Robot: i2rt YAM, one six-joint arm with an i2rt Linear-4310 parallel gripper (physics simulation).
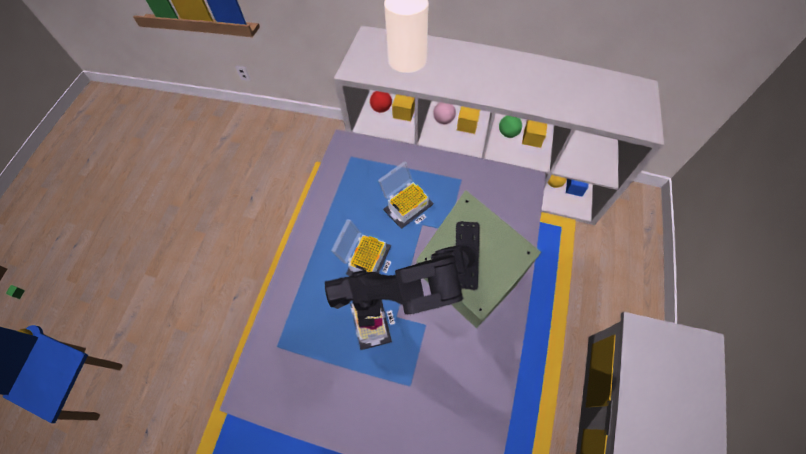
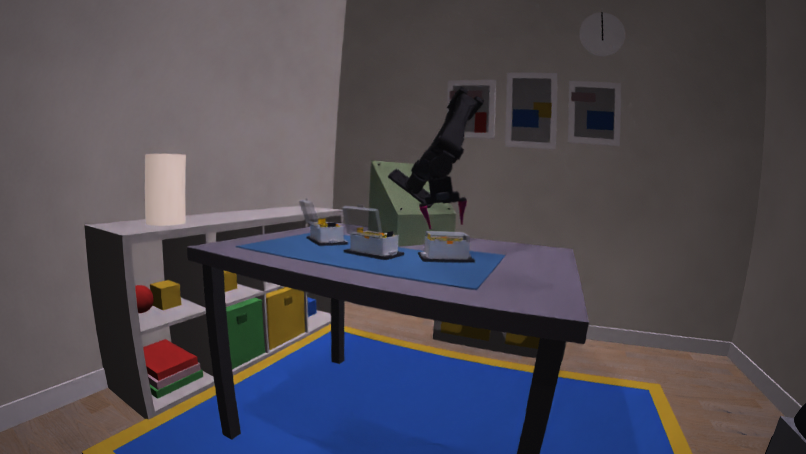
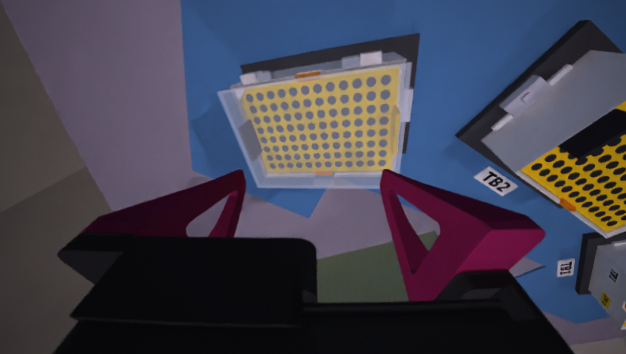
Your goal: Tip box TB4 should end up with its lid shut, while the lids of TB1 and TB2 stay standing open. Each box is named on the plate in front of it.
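Pixels of known places: gripper, fingertip midpoint: point(image 1: 373, 314) point(image 2: 446, 226) point(image 3: 312, 177); arm's base, origin of the base link: point(image 1: 467, 255) point(image 2: 411, 188).
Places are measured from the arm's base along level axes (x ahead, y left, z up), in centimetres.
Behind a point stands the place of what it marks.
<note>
TB4, a white tip box point(image 1: 372, 337) {x 20.6, y 29.2, z -12.1 cm} point(image 2: 447, 248) {x 27.6, y 25.8, z -15.8 cm} point(image 3: 320, 120) {x 25.5, y 24.3, z -12.0 cm} with yellow tips, stands nearest the mat's near end. Its clear lid point(image 2: 447, 234) {x 25.9, y 25.0, z -12.0 cm} point(image 3: 320, 181) {x 20.8, y 22.1, z -12.0 cm} lies down over the tips; I cannot tell if it is fully flush. TB2 point(image 1: 368, 253) point(image 2: 373, 244) {x 36.4, y 6.0, z -15.9 cm} point(image 3: 540, 100) {x 32.7, y 9.6, z -18.1 cm} is the middle box, and its lid point(image 1: 346, 241) {x 39.1, y 3.0, z -10.0 cm} point(image 2: 361, 219) {x 39.9, y 3.8, z -8.5 cm} stands open. TB1 point(image 1: 408, 201) point(image 2: 327, 233) {x 29.9, y -16.5, z -15.9 cm} point(image 3: 607, 280) {x 22.4, y -17.2, z -16.8 cm} is farthest, and its lid point(image 1: 396, 180) {x 31.0, y -24.7, z -10.3 cm} point(image 2: 307, 213) {x 32.1, y -23.9, z -9.6 cm} stands open. My gripper point(image 1: 371, 322) {x 22.3, y 23.1, z -10.2 cm} point(image 2: 446, 225) {x 22.3, y 23.1, z -10.2 cm} point(image 3: 312, 177) {x 22.3, y 23.1, z -10.2 cm} is open and empty, a little above TB4's lid.
The boxes sit on dark bases on a blue mat point(image 1: 315, 332) {x 39.9, y 32.9, z -19.7 cm} point(image 2: 479, 270) {x 32.7, y 37.4, z -19.7 cm} point(image 3: 300, 25) {x 29.0, y 29.3, z -19.7 cm} on the table point(image 1: 462, 394) {x -10.6, y 36.6, z -20.0 cm} point(image 2: 535, 265) {x 14.7, y 50.7, z -20.0 cm}. A green sloped stand point(image 1: 501, 248) {x -8.5, y -2.4, z 5.8 cm} point(image 2: 389, 191) {x 10.3, y -4.0, z -1.2 cm} carries the arm. A white shelf unit point(image 1: 507, 67) point(image 2: 112, 228) stands beside the table.
</note>
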